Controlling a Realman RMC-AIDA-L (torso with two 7-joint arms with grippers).
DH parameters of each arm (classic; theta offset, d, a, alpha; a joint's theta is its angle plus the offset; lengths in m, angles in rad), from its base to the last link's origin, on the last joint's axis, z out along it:
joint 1: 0 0.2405 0 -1.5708
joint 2: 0 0 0 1.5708
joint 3: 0 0.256 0 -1.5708
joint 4: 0 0 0 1.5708
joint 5: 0 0.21 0 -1.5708
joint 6: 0 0 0 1.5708
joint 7: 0 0.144 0 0
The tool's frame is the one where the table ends.
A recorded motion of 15 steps. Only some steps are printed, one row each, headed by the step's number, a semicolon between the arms.
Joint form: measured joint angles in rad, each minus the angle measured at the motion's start. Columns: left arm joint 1, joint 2, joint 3, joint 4, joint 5, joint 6, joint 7; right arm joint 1, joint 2, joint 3, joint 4, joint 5, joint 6, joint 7.
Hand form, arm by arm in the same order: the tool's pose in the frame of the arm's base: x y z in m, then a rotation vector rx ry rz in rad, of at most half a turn. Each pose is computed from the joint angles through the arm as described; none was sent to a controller.
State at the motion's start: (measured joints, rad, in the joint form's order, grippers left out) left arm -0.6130 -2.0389 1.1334 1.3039 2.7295 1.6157 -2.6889; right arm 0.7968 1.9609 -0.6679 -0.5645 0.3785 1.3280 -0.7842
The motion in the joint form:
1: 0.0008 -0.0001 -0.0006 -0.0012 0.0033 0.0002 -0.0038; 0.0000 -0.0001 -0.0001 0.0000 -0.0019 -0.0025 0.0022
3: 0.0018 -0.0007 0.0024 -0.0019 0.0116 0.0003 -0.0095; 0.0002 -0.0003 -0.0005 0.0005 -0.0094 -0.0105 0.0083
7: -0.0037 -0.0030 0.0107 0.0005 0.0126 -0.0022 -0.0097; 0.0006 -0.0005 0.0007 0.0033 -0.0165 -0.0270 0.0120
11: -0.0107 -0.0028 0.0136 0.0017 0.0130 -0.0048 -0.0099; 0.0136 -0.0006 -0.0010 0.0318 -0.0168 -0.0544 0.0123
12: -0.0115 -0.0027 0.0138 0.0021 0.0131 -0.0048 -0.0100; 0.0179 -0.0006 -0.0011 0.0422 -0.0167 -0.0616 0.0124
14: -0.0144 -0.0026 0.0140 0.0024 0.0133 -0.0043 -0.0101; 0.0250 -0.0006 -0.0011 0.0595 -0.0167 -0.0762 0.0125
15: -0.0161 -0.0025 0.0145 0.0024 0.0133 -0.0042 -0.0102; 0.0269 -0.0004 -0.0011 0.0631 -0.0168 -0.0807 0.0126
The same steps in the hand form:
1: -0.2276 0.3679 0.0580 -2.2561 -1.3007 0.4559; 0.3020 0.3855 0.0241 -2.2948 1.5750 -0.2491
3: -0.2288 0.3674 0.0579 -2.2475 -1.3051 0.4655; 0.3033 0.3861 0.0247 -2.2833 1.5742 -0.2558
7: -0.2254 0.3687 0.0562 -2.2553 -1.2892 0.4676; 0.3050 0.3875 0.0252 -2.2682 1.5681 -0.2586
11: -0.2224 0.3707 0.0561 -2.2590 -1.2757 0.4653; 0.3036 0.3901 0.0204 -2.2683 1.5620 -0.2583
12: -0.2221 0.3709 0.0562 -2.2593 -1.2743 0.4650; 0.3031 0.3905 0.0186 -2.2697 1.5627 -0.2585
14: -0.2210 0.3715 0.0562 -2.2608 -1.2707 0.4646; 0.3024 0.3915 0.0156 -2.2702 1.5619 -0.2580
15: -0.2203 0.3718 0.0562 -2.2619 -1.2684 0.4646; 0.3022 0.3920 0.0149 -2.2697 1.5604 -0.2574

